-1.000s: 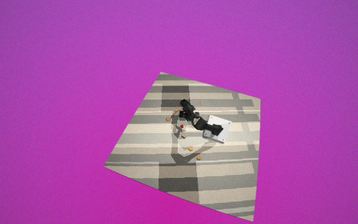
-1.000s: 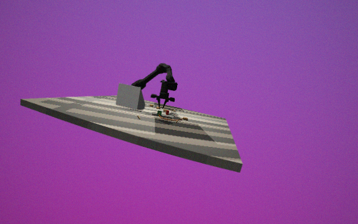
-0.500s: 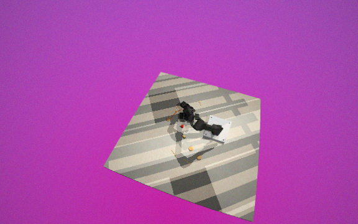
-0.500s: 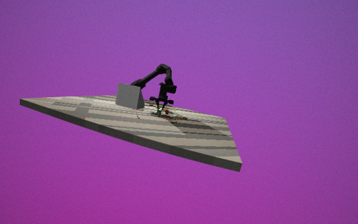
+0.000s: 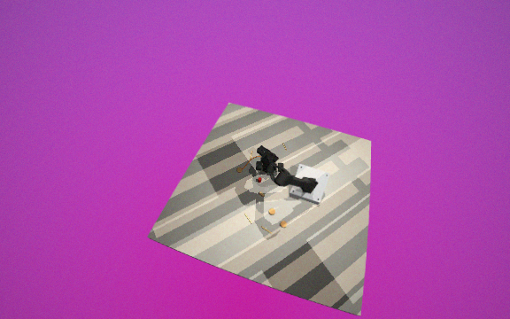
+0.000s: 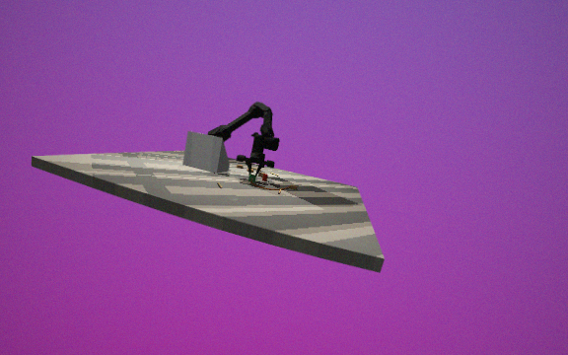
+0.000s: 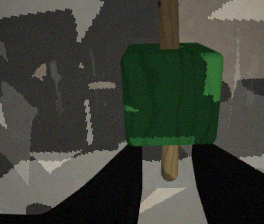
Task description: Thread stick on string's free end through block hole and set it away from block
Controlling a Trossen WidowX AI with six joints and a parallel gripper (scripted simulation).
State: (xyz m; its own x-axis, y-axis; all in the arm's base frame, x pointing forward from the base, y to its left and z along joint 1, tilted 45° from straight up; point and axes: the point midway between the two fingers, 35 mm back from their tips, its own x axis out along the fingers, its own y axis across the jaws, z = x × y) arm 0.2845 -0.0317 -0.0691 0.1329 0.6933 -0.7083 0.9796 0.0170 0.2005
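The green block is 3 cm to the right of my gripper tip. The rest, counted from my gripper tip: thin wooden stick: 4 cm to the right, 1 cm ahead; red object: 7 cm to the left, 5 cm ahead; round wooden button: 21 cm ahead, 2 cm to the left, 1 cm below.
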